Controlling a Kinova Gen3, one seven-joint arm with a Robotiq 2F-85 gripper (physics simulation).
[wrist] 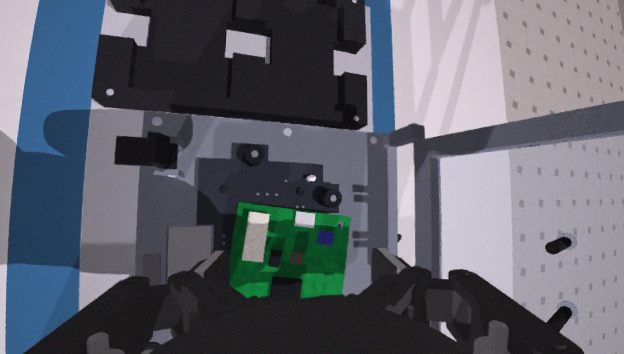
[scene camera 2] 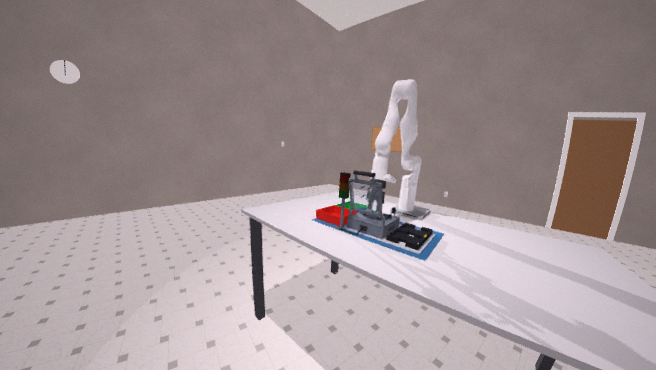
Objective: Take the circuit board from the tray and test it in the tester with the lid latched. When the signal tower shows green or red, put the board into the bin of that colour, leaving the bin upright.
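Places are measured from the arm's base along level axes (x ahead, y left, z up), in metres.
Pixels of known places: gripper, fingertip midpoint: [wrist: 301,265] [scene camera 2: 373,211]; arm's base at its link origin: [scene camera 2: 405,208].
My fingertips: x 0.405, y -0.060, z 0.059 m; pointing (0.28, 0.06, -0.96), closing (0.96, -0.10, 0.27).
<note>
Ahead of a thing's pixels: the offset from my fingertips to its top centre. "spot": to the spot under its first point. Level surfaces: height alone.
The green circuit board @(0.012 m back, 0.020 m right, 0.007 m up) [wrist: 312,265] lies slightly askew over the dark nest @(0.020 m back, 0.007 m left, 0.015 m down) [wrist: 280,170] of the grey tester [scene camera 2: 372,226] [wrist: 210,131]; its near edge is hidden by the gripper body. My gripper [wrist: 301,265] is open, its fingers apart on either side of the board. The tester's lid [scene camera 2: 351,200] [wrist: 427,215] stands open and upright. The black latch @(0.077 m back, 0.073 m left, 0.023 m up) [wrist: 145,150] is at the tester's left in the wrist view. The signal tower @(spot: 0.121 m ahead, 0.098 m right, 0.123 m up) [scene camera 2: 344,185] shows no bright lamp. The red bin @(0.000 m ahead, 0.197 m right, 0.038 m down) [scene camera 2: 330,216] and the green bin [scene camera 2: 353,205] stand upright behind the tower.
The black tray [scene camera 2: 411,236] [wrist: 175,75] lies beside the tester on the blue mat @(0.082 m down) [scene camera 2: 429,250] [wrist: 52,90]. Two dark posts [wrist: 252,154] [wrist: 330,197] rise at the nest's edge. The lid's frame and handle @(0.126 m ahead, 0.011 m right, 0.191 m up) [scene camera 2: 363,174] stand tall close to the arm [scene camera 2: 382,145].
</note>
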